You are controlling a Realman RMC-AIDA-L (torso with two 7-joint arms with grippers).
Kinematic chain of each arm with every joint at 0, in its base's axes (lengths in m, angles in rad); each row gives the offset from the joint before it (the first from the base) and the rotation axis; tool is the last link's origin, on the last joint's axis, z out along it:
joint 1: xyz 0 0 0.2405 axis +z
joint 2: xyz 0 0 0 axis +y
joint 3: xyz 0 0 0.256 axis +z
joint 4: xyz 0 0 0 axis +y
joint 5: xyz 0 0 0.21 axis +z
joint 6: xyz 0 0 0 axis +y
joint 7: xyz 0 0 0.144 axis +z
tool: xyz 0 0 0
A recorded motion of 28 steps. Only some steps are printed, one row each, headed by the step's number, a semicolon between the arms.
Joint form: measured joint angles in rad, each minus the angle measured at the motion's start. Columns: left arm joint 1, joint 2, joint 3, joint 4, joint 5, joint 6, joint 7; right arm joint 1, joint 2, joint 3, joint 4, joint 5, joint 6, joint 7.
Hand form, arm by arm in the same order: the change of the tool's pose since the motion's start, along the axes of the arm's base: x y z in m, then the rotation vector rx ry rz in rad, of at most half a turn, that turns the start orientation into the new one. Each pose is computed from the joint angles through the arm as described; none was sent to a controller.
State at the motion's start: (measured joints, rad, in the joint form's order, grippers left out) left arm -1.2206 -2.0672 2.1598 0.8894 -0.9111 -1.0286 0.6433; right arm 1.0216 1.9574 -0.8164 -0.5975 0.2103 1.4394 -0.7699
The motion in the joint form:
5: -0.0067 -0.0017 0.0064 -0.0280 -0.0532 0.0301 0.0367; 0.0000 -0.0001 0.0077 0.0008 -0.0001 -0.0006 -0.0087
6: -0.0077 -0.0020 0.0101 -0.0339 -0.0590 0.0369 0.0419; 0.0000 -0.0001 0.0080 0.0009 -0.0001 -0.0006 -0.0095
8: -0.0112 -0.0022 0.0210 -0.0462 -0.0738 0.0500 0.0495; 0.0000 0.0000 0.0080 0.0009 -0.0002 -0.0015 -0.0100
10: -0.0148 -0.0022 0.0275 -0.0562 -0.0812 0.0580 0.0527; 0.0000 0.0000 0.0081 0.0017 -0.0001 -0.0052 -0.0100
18: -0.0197 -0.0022 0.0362 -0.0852 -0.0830 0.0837 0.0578; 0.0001 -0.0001 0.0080 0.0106 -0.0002 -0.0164 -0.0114
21: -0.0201 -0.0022 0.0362 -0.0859 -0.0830 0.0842 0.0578; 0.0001 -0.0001 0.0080 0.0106 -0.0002 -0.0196 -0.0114
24: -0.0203 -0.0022 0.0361 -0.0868 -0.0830 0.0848 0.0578; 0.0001 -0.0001 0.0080 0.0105 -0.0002 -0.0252 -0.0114
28: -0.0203 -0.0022 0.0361 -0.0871 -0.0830 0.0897 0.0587; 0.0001 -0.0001 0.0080 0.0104 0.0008 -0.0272 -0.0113
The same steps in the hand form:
5: 0.0005 -0.0004 -0.0038 -0.0209 -0.0260 0.0027; 0.0001 0.0001 0.0001 -0.0008 0.0050 0.0042
6: -0.0001 -0.0001 -0.0044 -0.0218 -0.0274 0.0010; 0.0001 0.0001 0.0001 -0.0011 0.0052 0.0047
8: -0.0014 0.0002 -0.0060 -0.0243 -0.0290 -0.0004; 0.0001 0.0002 0.0001 -0.0007 0.0050 0.0056
10: -0.0024 0.0010 -0.0067 -0.0232 -0.0281 -0.0007; 0.0003 0.0006 0.0001 0.0019 0.0047 0.0069
18: -0.0065 0.0063 -0.0069 -0.0050 -0.0254 -0.0026; 0.0015 0.0009 -0.0012 0.0043 0.0040 0.0079
21: -0.0065 0.0064 -0.0069 -0.0045 -0.0254 -0.0027; 0.0016 0.0013 -0.0011 0.0070 0.0035 0.0095
24: -0.0065 0.0066 -0.0068 -0.0038 -0.0255 -0.0024; 0.0016 0.0022 -0.0010 0.0119 0.0027 0.0124
28: -0.0060 0.0070 -0.0070 -0.0019 -0.0290 -0.0050; 0.0015 0.0025 -0.0010 0.0138 0.0034 0.0134

